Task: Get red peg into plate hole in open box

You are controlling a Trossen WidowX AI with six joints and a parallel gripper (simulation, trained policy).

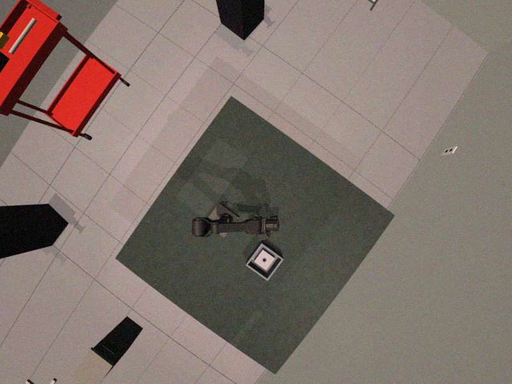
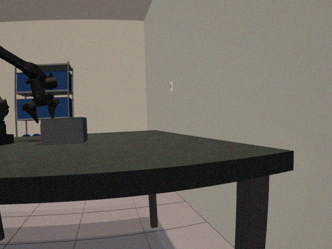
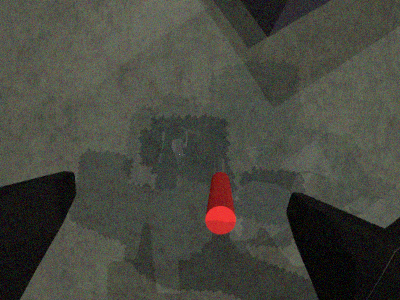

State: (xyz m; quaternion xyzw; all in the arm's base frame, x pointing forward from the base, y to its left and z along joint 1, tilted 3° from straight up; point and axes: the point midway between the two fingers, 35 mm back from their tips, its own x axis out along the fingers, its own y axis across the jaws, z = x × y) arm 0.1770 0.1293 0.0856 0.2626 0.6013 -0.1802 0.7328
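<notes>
My gripper tip is 2 cm past the red peg and 5 cm above it. The rest, counted from my gripper tip: grey box (14 cm ahead, 17 cm to the right, 7 cm below).
</notes>
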